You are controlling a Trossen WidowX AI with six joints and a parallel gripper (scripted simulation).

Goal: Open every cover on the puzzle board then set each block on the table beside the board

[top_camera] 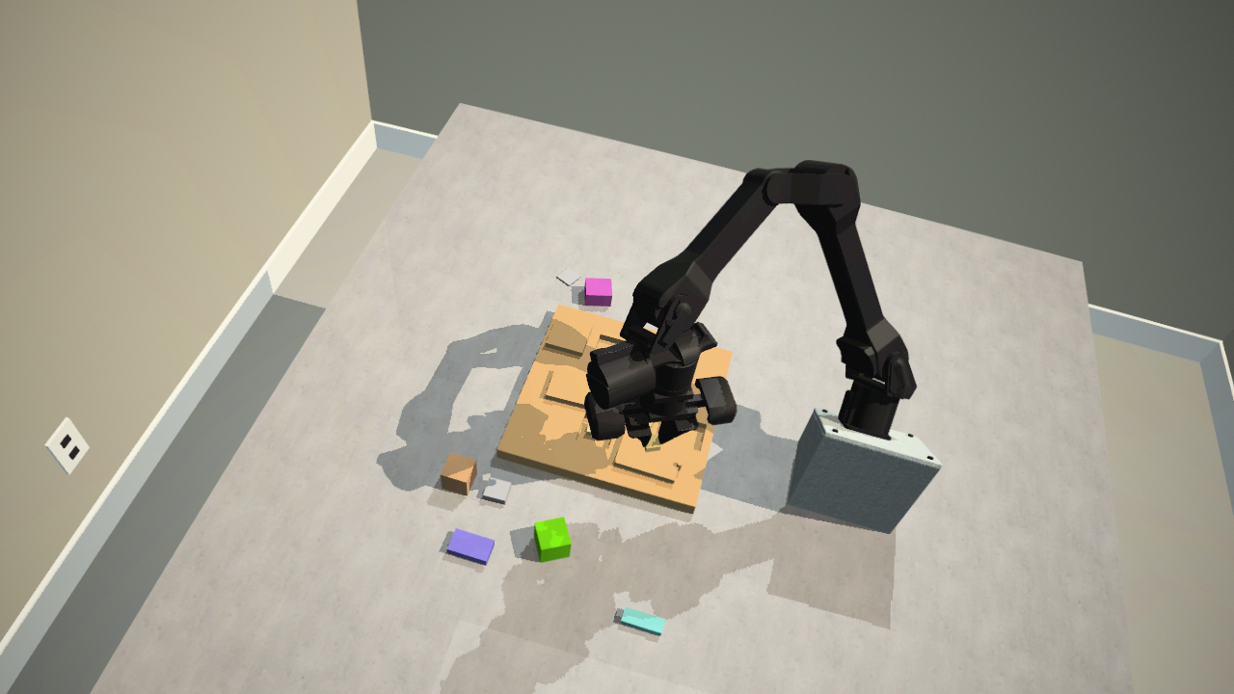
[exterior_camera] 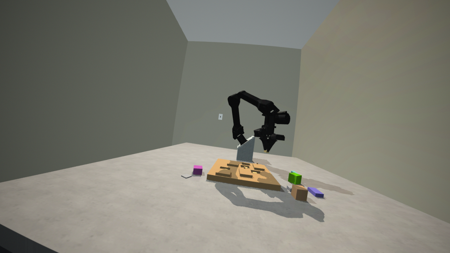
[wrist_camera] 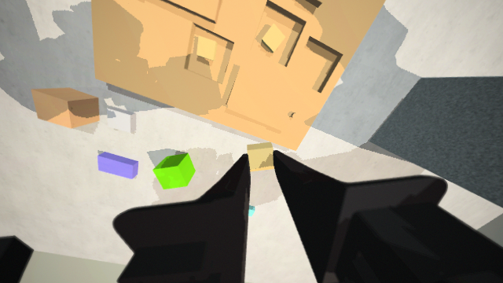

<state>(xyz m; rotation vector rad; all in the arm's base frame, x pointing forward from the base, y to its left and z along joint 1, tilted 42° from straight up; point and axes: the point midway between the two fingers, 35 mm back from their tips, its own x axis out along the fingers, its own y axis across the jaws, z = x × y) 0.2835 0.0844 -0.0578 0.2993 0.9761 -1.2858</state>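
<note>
The green block is 13 cm to the left of my gripper tip, 10 cm below it and 10 cm ahead of it. From my gripper tip the other things lie so: orange block: 25 cm ahead, 10 cm below, 7 cm to the left; then grey block: 19 cm ahead, 11 cm below, 7 cm to the left; then cyan block: 20 cm to the left, 11 cm below, 5 cm behind.
</note>
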